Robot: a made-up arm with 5 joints.
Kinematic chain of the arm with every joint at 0, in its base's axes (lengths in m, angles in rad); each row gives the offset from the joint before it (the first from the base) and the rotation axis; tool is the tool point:
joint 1: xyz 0 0 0.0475 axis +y
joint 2: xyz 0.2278 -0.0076 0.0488 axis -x
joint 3: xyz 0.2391 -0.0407 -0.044 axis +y
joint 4: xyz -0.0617 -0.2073 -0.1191 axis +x
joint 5: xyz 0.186 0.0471 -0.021 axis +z
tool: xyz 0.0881 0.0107 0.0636
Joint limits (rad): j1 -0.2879..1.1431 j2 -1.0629..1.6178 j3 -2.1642..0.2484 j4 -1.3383..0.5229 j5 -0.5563..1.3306
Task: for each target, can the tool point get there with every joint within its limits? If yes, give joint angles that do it. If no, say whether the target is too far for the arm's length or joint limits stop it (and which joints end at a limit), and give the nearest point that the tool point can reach.
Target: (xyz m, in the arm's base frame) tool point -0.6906 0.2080 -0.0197
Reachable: no: joint limits stop it (at a limit: joint 1, joint 3, joint 4, joint 5) | nearest point -0.0427 0.0967 -0.5637 | short by 0.853 m
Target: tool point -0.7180 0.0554 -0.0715
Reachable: no: joint limits stop it (at a limit: joint 1, joint 3, joint 4, joint 5) | nearest point -0.0557 0.0222 -0.5696 | short by 0.829 m
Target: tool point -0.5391 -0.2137 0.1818
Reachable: no: joint limits stop it (at a limit: joint 1, joint 2, joint 3, joint 4) | nearest point 0.1114 -0.2398 -0.3270 | short by 0.826 m
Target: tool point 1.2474 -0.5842 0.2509
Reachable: no: too far | nearest point 0.7257 -0.2435 0.1658 | short by 0.629 m
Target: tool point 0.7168 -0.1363 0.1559
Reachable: yes | joints 0.1235 0.9661 -0.5034 -0.3283 -0.1745
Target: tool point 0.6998 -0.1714 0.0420
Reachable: yes | joints 0.2526 0.5770 -0.5230 0.3477 0.0609
